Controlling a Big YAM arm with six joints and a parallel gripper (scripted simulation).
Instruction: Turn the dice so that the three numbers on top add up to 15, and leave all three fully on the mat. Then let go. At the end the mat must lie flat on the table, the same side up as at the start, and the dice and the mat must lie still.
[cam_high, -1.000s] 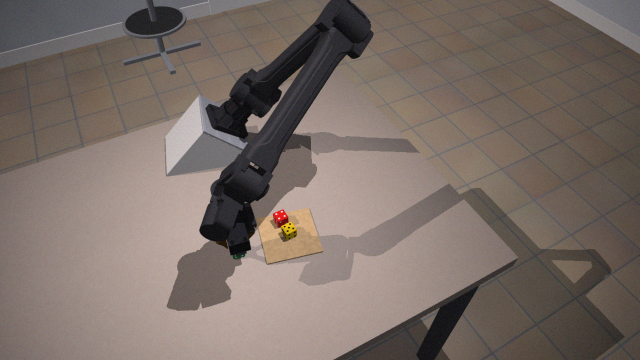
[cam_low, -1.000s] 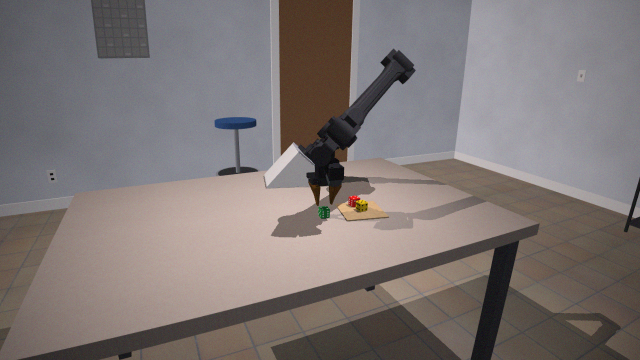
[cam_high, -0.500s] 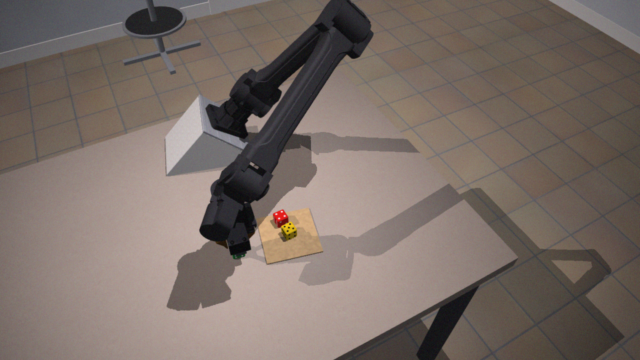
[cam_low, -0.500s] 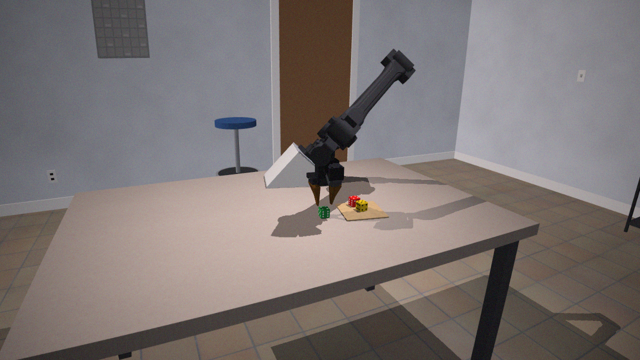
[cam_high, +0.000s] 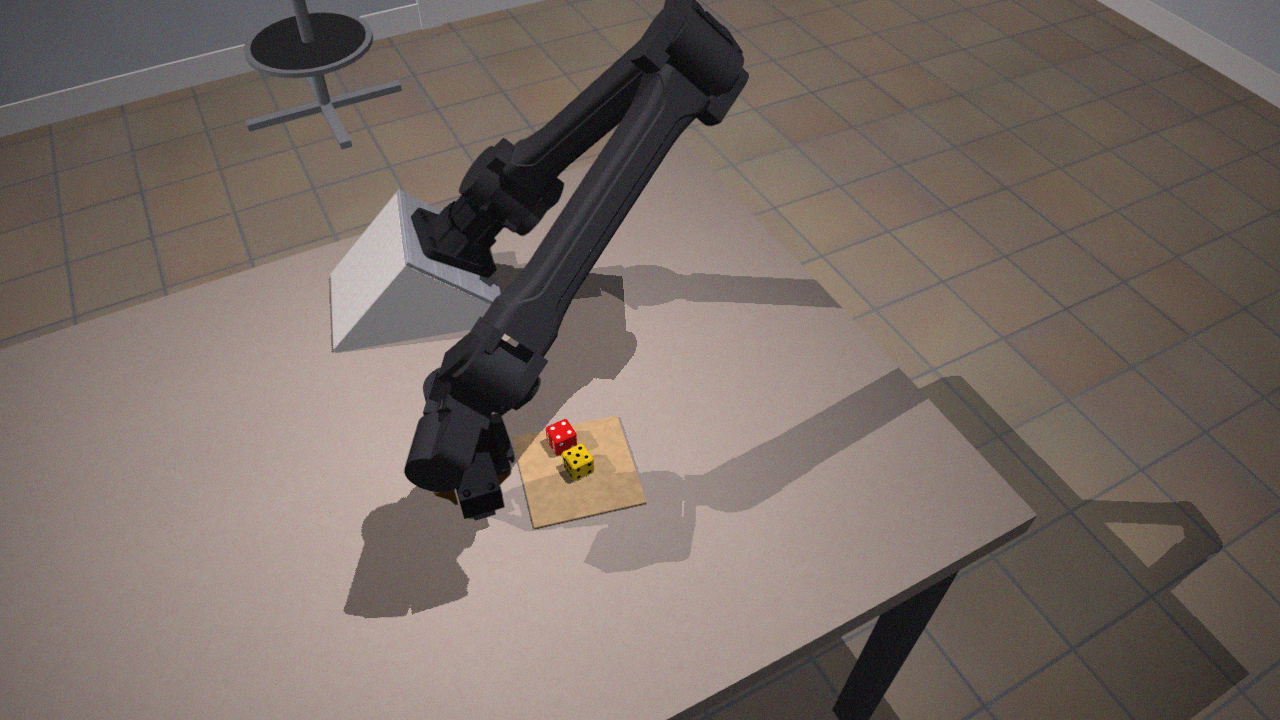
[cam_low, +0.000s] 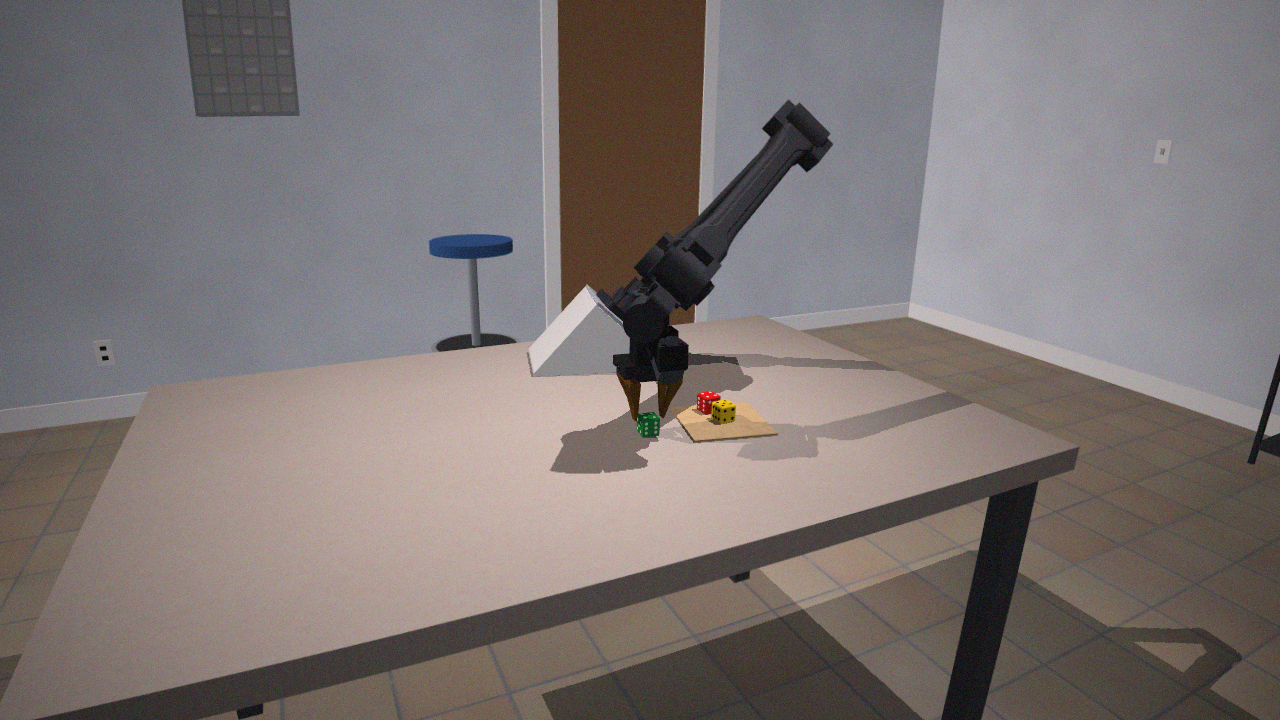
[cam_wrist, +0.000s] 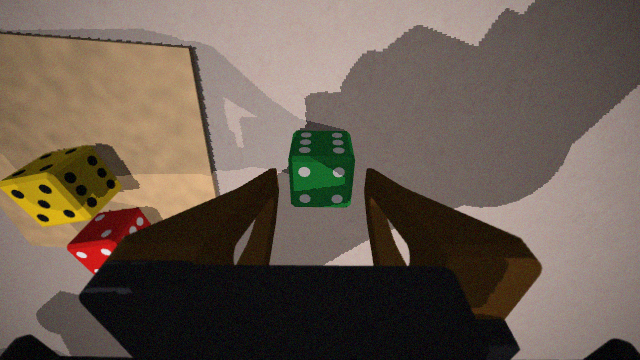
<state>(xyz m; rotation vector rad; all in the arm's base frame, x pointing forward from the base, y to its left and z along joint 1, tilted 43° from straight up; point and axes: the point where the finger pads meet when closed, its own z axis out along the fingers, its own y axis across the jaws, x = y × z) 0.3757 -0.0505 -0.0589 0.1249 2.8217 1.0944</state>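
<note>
My gripper is now 20 mm above the green die. From my hand the other things lie so: yellow die 130 mm to the left, 20 mm below; tan mat 130 mm to the left, 30 mm below; red die 130 mm to the left, 50 mm behind, 20 mm below.
</note>
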